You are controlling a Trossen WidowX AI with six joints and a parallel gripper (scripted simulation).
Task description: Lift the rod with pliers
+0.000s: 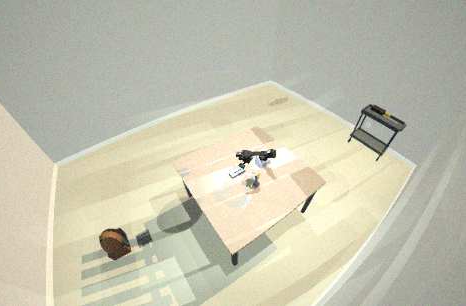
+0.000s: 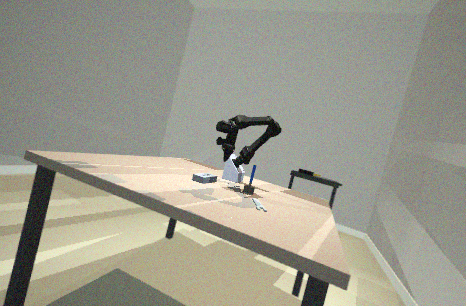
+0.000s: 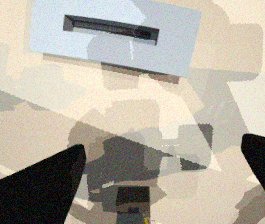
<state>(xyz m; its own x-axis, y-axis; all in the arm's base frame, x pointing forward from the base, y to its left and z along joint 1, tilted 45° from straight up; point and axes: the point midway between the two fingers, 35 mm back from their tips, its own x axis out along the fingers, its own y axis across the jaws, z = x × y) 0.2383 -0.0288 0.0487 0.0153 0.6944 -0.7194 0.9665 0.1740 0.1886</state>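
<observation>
Now: gripper tip 180 mm to the right of the grey link bar, 40 mm above it and 10 mm past it. Also, from my gripper tip: rod: 130 mm below, 70 mm to the right, 60 mm ahead; channel block: 120 mm below, 70 mm to the right, 60 mm ahead; yellow handle: 170 mm to the left, 30 mm below, 30 mm behind.
</observation>
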